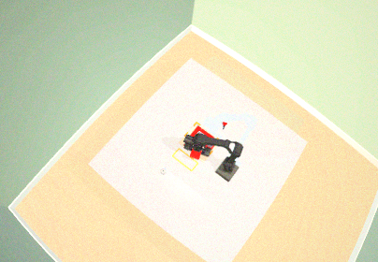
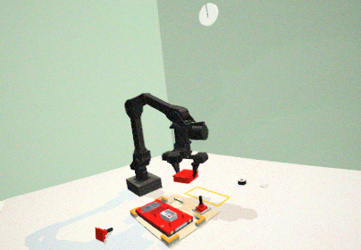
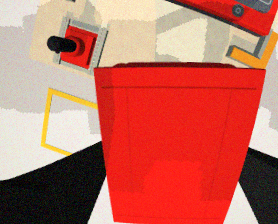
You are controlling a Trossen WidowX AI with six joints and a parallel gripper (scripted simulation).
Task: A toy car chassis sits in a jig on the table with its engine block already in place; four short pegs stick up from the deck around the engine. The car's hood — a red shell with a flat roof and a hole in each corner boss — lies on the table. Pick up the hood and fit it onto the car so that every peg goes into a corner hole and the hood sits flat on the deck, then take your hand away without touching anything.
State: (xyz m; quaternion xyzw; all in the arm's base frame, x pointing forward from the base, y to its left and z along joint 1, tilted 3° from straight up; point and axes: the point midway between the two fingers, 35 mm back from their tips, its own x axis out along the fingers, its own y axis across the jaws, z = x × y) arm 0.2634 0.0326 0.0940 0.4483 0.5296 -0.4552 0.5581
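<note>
The grey engine block is 50 mm ahead of my gripper tip, 160 mm to the right of it and 80 mm below it. The rest, counted from my gripper tip: red hood: 10 mm above.
</note>
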